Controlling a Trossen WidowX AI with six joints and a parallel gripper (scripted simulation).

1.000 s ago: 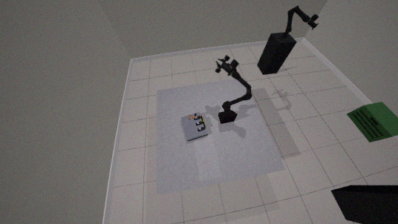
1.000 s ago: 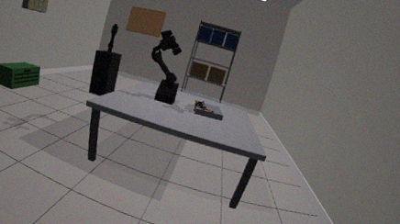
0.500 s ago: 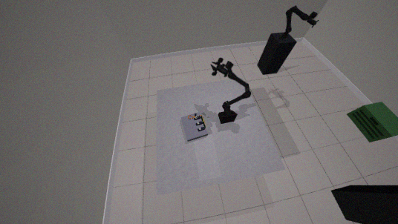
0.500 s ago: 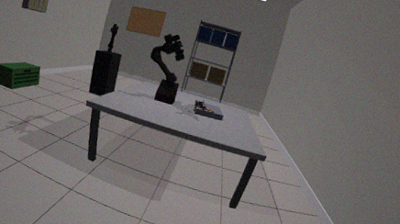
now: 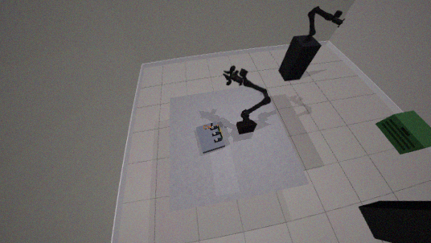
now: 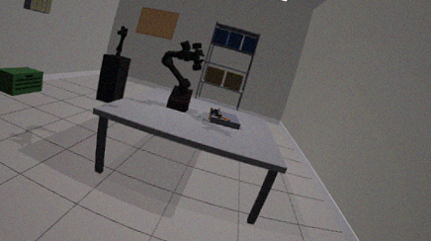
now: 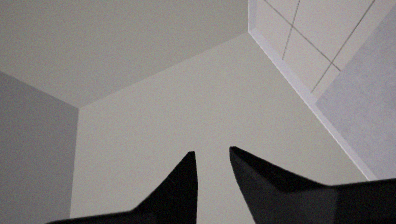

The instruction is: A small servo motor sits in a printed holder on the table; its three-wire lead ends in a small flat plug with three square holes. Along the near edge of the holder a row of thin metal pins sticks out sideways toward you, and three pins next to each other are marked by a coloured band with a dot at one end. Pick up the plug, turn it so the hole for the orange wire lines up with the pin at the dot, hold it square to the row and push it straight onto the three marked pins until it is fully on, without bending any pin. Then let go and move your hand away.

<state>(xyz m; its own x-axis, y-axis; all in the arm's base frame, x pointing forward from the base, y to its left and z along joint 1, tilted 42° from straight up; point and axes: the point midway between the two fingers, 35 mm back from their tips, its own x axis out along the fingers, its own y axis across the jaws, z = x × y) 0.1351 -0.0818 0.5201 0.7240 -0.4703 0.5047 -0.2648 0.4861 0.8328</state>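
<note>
My gripper tip is now 110 mm short of the yellow band, 430 mm to the right of it and 400 mm above it. Round my gripper tip: grey printed holder: 260 mm ahead, 470 mm to the left, 450 mm below.
</note>
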